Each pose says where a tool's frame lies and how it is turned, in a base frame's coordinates. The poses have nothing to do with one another.
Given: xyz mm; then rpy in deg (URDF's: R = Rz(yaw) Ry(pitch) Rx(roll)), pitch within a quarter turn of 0, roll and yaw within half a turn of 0.
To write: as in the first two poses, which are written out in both.
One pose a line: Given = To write
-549 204 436 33.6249 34.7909 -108.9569 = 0.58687 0.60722 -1.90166 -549 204 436
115 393 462 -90.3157 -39.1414 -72.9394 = -1.57631 -0.68315 -1.27303 115 393 462
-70 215 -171 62.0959 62.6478 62.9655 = 1.08378 1.09341 1.09896 -70 215 -171
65 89 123 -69.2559 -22.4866 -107.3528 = -1.20874 -0.39247 -1.87366 65 89 123
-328 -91 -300 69.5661 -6.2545 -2.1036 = 1.21416 -0.10916 -0.03671 -328 -91 -300
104 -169 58 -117.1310 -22.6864 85.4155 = -2.04432 -0.39595 1.49078 104 -169 58
